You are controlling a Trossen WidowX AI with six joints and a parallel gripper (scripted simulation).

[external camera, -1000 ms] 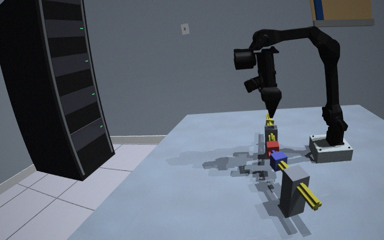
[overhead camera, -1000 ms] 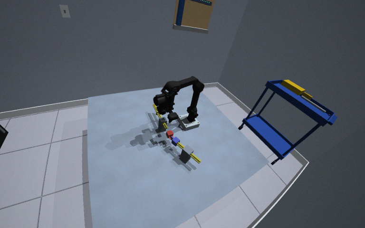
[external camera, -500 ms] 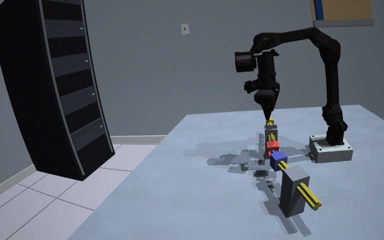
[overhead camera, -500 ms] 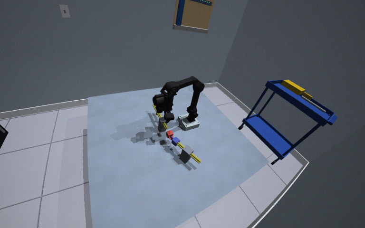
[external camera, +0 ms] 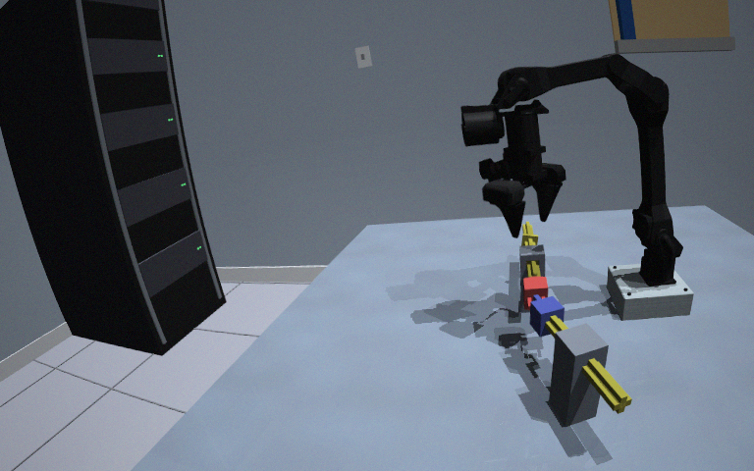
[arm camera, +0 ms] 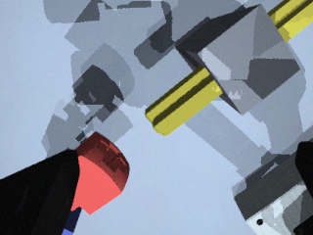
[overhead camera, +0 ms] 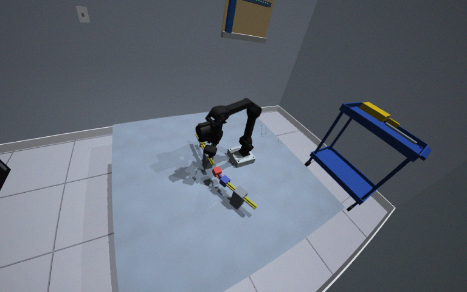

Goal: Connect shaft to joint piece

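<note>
My gripper tip is now 9 cm to the right of the joint piece and 8 cm above it.
</note>
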